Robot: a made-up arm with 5 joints. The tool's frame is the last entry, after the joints.
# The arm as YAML. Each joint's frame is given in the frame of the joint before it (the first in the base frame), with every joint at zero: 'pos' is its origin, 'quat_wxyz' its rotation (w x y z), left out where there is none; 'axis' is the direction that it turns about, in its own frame. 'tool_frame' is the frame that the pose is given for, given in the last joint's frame.
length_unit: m
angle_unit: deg
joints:
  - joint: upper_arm
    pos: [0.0, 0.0, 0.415]
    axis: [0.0, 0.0, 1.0]
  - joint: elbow
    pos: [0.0, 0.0, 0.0]
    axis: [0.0, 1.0, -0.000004]
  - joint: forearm
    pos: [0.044, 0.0, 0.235]
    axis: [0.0, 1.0, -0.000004]
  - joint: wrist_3
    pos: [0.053, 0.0, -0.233]
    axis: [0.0, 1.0, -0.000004]
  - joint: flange
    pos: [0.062, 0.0, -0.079]
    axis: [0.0, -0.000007, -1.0]
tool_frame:
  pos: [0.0, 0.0, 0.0]
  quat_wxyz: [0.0, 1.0, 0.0, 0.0]
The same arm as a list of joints. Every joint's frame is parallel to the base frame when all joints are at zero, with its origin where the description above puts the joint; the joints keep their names.
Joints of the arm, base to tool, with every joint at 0 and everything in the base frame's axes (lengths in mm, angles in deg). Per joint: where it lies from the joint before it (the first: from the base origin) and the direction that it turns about. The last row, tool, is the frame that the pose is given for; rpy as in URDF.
upper_arm: offset 0 0 415 axis 0 0 1
elbow: offset 0 0 0 axis 0 1 0
forearm: offset 44 0 235 axis 0 1 0
wrist_3: offset 53 0 -233 axis 0 1 0
flange: offset 62 0 -79 axis 0 0 -1
tool: offset 0 0 0 rpy 180 0 0

